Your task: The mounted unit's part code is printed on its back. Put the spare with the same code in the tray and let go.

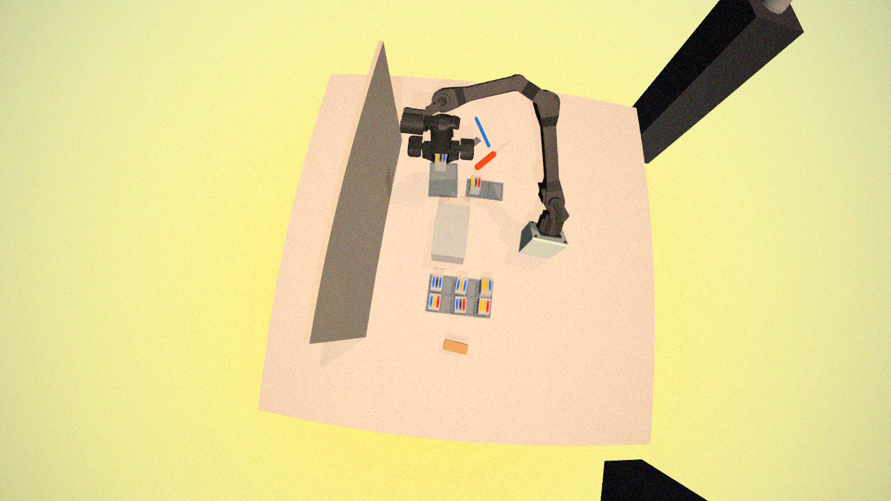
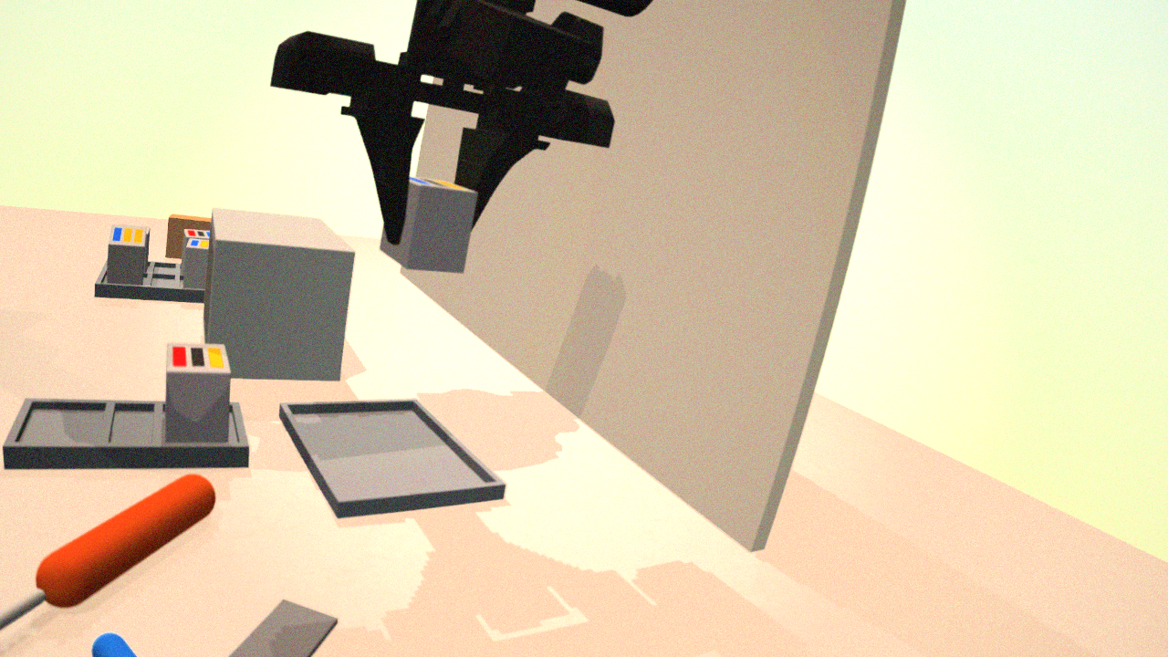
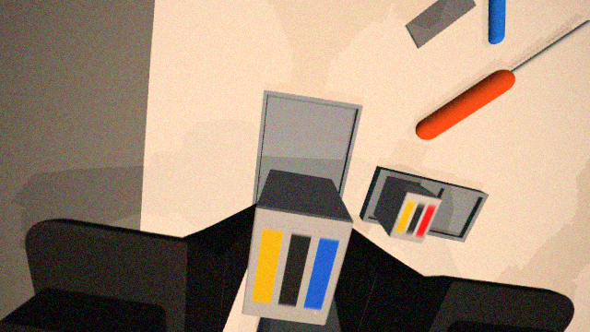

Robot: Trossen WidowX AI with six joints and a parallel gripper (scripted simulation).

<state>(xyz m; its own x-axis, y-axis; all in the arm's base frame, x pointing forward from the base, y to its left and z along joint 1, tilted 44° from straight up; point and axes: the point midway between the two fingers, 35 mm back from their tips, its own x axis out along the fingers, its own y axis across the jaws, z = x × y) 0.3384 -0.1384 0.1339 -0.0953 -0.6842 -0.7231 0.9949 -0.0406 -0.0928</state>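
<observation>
Now: the grey tray 10 mm behind my gripper tip and 120 mm below it. Also, from my gripper tip: rack (150 mm behind, 20 mm to the left, 120 mm below); wall panel (170 mm ahead, 200 mm to the left, 100 mm above); mounted unit (50 mm behind, 210 mm to the left, 80 mm below).
</observation>
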